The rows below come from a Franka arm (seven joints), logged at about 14 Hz.
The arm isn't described. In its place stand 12 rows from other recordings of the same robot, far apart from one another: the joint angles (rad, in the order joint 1, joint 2, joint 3, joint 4, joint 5, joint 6, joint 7), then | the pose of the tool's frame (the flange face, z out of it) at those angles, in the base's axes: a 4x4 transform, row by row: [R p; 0 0 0 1], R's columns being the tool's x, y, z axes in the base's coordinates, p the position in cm.
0.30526, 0.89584, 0.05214, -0.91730, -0.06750, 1.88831, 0.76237 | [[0.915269 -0.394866 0.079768 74.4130], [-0.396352 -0.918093 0.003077 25.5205], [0.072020 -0.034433 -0.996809 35.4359], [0 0 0 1]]
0.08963, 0.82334, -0.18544, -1.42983, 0.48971, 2.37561, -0.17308 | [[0.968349 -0.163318 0.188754 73.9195], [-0.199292 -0.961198 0.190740 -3.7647], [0.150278 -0.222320 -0.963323 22.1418], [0 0 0 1]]
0.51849, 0.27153, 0.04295, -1.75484, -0.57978, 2.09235, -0.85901 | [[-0.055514 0.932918 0.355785 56.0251], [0.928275 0.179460 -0.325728 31.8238], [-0.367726 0.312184 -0.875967 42.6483], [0 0 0 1]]
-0.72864, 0.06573, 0.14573, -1.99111, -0.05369, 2.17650, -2.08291 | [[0.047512 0.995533 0.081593 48.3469], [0.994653 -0.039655 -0.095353 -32.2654], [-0.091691 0.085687 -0.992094 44.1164], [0 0 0 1]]
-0.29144, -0.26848, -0.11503, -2.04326, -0.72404, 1.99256, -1.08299 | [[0.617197 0.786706 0.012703 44.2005], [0.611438 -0.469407 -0.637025 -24.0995], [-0.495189 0.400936 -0.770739 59.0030], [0 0 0 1]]
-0.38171, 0.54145, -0.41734, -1.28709, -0.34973, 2.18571, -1.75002 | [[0.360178 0.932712 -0.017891 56.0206], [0.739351 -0.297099 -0.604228 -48.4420], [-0.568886 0.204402 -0.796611 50.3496], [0 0 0 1]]
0.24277, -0.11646, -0.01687, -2.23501, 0.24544, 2.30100, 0.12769 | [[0.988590 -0.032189 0.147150 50.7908], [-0.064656 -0.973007 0.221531 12.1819], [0.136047 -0.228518 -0.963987 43.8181], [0 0 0 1]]
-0.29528, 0.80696, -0.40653, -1.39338, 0.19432, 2.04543, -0.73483 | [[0.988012 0.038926 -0.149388 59.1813], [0.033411 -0.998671 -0.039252 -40.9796], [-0.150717 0.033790 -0.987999 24.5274], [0 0 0 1]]
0.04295, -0.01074, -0.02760, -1.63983, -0.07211, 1.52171, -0.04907 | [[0.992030 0.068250 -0.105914 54.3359], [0.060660 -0.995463 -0.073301 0.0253], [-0.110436 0.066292 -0.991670 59.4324], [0 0 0 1]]
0.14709, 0.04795, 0.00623, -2.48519, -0.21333, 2.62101, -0.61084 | [[0.586322 0.802311 0.111908 47.4964], [0.810052 -0.579570 -0.088962 7.8364], [-0.006517 0.142812 -0.989728 27.7592], [0 0 0 1]]
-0.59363, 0.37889, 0.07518, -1.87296, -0.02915, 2.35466, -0.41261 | [[0.991119 -0.094687 0.093369 55.6190], [-0.090721 -0.994820 -0.045851 -32.1333], [0.097227 0.036973 -0.994575 32.1614], [0 0 0 1]]
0.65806, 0.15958, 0.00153, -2.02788, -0.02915, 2.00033, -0.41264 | [[0.453394 0.881668 -0.130751 44.3014], [0.872947 -0.468873 -0.134616 34.1277], [-0.179992 -0.053105 -0.982234 35.5624], [0 0 0 1]]
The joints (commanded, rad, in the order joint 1, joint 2, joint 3, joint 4, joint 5, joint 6, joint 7), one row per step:
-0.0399, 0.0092, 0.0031, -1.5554, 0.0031, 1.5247, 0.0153
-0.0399, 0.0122, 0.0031, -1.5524, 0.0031, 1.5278, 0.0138
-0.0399, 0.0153, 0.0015, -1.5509, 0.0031, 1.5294, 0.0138
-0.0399, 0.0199, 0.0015, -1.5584, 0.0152, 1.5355, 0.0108
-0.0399, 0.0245, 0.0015, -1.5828, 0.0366, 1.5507, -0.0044
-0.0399, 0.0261, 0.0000, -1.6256, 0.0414, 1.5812, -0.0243
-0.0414, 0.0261, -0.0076, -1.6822, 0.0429, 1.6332, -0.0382
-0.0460, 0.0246, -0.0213, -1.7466, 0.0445, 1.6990, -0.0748
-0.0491, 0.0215, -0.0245, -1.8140, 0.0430, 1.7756, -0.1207
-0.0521, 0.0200, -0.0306, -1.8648, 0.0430, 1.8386, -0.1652
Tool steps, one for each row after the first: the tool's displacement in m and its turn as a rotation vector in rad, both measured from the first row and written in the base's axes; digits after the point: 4 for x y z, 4 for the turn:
0.0013, -0.0001, 0.0000, 0.0000, -0.0031, 0.0015
0.0024, -0.0010, -0.0009, -0.0001, -0.0031, -0.0001
0.0042, 0.0003, -0.0064, 0.0124, 0.0024, 0.0028
0.0063, 0.0025, -0.0191, 0.0350, 0.0150, 0.0171
0.0079, 0.0020, -0.0376, 0.0415, 0.0281, 0.0337
0.0095, -0.0032, -0.0601, 0.0437, 0.0321, 0.0361
0.0099, -0.0135, -0.0844, 0.0466, 0.0278, 0.0513
0.0095, -0.0176, -0.1084, 0.0455, 0.0144, 0.0882
0.0087, -0.0229, -0.1264, 0.0449, -0.0004, 0.1213

